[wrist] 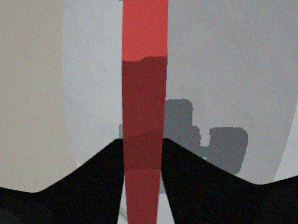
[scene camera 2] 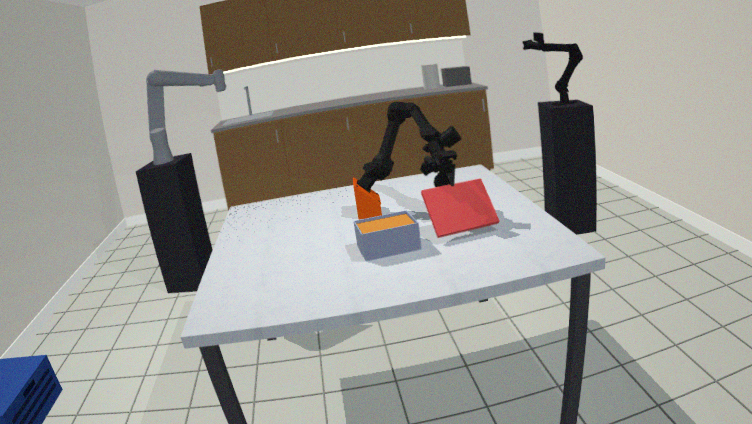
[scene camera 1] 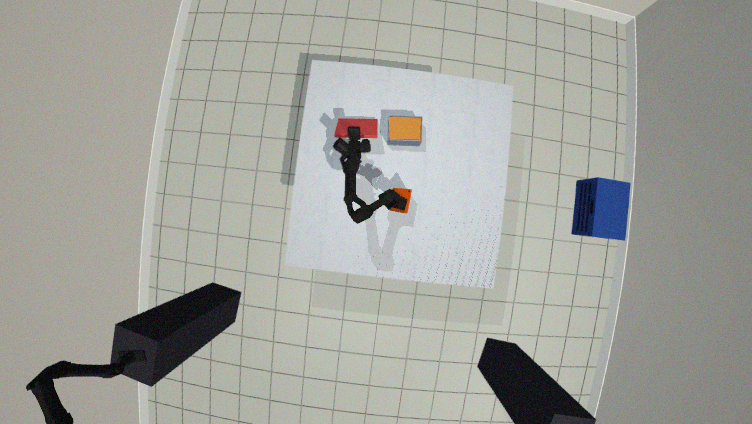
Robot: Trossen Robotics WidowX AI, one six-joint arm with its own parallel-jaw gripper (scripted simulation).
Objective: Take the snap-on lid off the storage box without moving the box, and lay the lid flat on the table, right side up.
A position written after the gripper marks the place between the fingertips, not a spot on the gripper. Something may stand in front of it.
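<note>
Gripper (scene camera 2: 452, 187) visible, also in the wrist view. Same gripper (wrist: 141, 146) there. Held by it: red lid (scene camera 2: 466, 206).
</note>
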